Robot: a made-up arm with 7 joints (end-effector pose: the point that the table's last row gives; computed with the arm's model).
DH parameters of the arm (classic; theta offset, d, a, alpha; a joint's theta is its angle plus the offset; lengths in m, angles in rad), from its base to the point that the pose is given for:
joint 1: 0 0.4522 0 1.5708
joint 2: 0 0.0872 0 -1.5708
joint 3: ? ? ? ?
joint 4: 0 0.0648 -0.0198 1.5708
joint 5: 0 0.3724 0 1.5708
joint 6: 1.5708 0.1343 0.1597 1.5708
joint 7: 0 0.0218 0 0
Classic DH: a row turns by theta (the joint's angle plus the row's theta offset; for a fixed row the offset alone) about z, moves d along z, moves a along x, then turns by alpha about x.
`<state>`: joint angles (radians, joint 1 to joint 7).
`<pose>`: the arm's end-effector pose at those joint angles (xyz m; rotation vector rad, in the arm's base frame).
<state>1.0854 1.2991 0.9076 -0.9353 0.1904 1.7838 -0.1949</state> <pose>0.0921 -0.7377 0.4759 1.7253 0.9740 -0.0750</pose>
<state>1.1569 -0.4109 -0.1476 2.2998 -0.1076 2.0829 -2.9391</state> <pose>0.3847 0.3897 0.6988 -1.0578 2.0080 0.6136</pose>
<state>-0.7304 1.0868 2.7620 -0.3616 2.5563 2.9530 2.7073</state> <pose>-0.6615 0.3102 0.7160 -0.5713 -2.1523 -1.8136</pose>
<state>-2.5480 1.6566 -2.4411 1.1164 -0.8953 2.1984 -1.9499</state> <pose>0.5142 0.6916 0.2887 -0.0150 2.2789 1.8434</pose>
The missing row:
joint 3: 0 0.5023 0.0267 -1.5708
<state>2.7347 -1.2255 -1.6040 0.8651 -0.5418 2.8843 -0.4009</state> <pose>-0.5702 0.4540 0.7285 1.9093 -0.9417 -1.5888</pose>
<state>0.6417 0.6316 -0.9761 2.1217 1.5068 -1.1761 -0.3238</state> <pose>0.2790 -0.0772 0.8049 -0.8215 -0.9762 0.3052</pose>
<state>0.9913 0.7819 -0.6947 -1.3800 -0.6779 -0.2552 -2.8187</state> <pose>-0.5205 -0.4847 0.5358 1.1557 -0.1884 0.8846</pose>
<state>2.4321 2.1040 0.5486 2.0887 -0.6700 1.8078 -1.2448</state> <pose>0.3502 -0.5612 0.4891 0.6137 0.7275 -2.7193</pose>
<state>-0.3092 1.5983 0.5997 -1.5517 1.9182 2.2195 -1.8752</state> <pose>-0.7023 -0.0420 0.2286 1.8911 -0.4322 -0.4173</pose>
